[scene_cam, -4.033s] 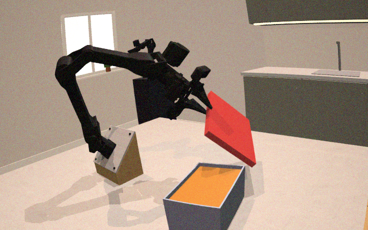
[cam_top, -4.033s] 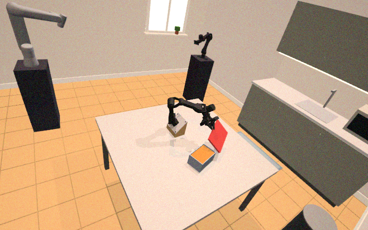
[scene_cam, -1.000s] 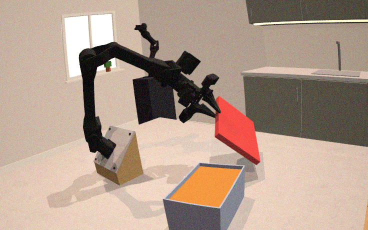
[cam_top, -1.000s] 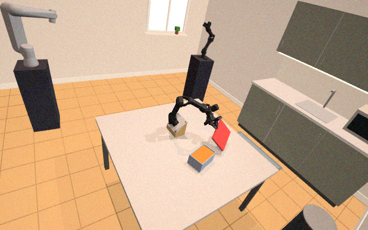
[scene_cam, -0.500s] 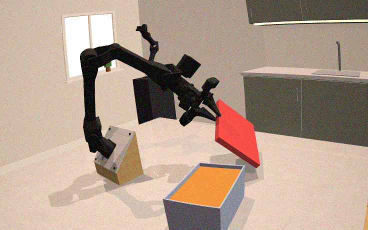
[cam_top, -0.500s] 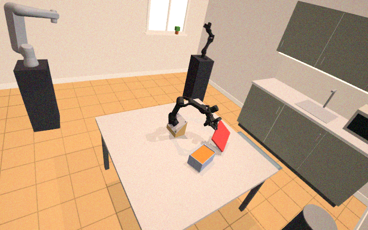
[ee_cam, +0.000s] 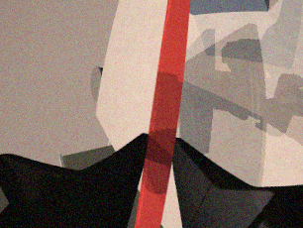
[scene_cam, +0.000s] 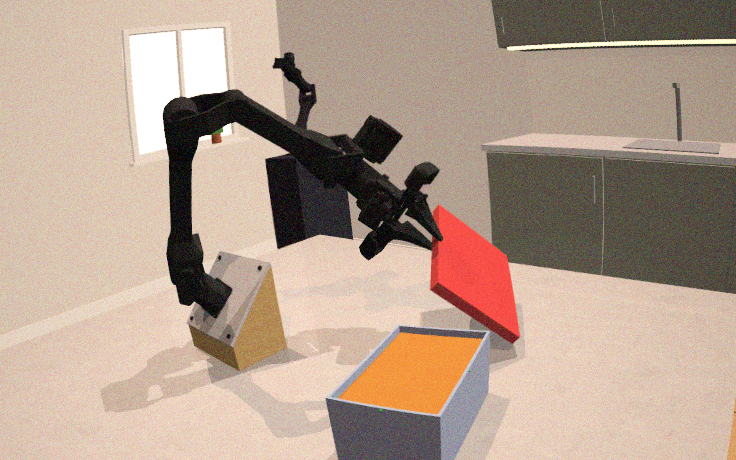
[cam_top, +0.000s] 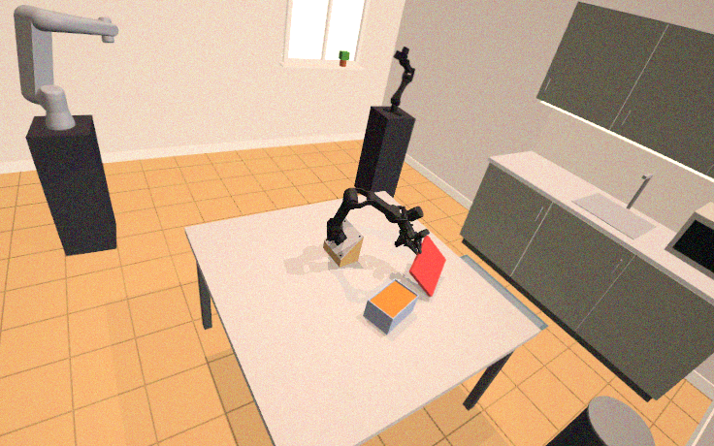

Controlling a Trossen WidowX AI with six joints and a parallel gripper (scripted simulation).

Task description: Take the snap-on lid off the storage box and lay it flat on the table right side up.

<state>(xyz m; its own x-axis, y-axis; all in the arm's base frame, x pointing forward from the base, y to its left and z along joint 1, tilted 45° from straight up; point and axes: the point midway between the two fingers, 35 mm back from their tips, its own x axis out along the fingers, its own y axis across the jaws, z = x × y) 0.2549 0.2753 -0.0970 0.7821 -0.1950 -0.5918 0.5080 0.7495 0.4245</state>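
Now: gripper tip 40 mm short of the red lid, 50 mm to the right of it and 50 mm above it. The rest, counted from my gripper tip: storage box 150 mm ahead, 220 mm to the right, 120 mm below.
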